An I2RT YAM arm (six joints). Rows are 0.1 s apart.
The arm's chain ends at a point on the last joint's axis. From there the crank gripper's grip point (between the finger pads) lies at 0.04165 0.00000 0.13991 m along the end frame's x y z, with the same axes.
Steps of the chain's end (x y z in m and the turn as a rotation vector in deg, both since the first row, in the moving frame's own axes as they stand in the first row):
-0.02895, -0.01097, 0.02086, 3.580, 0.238, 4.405
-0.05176, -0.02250, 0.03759, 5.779, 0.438, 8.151
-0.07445, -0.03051, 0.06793, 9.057, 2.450, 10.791
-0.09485, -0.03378, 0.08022, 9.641, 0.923, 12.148
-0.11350, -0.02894, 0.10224, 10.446, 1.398, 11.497
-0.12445, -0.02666, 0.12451, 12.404, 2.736, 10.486
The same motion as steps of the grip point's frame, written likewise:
-0.02816, -0.01647, 0.02051, 3.580, 0.238, 4.405
-0.05012, -0.03055, 0.03686, 5.779, 0.438, 8.151
-0.06723, -0.04393, 0.06492, 9.057, 2.450, 10.791
-0.09108, -0.04802, 0.07831, 9.641, 0.923, 12.148
-0.10843, -0.04545, 0.09964, 10.446, 1.398, 11.497
-0.11585, -0.04819, 0.11995, 12.404, 2.736, 10.486

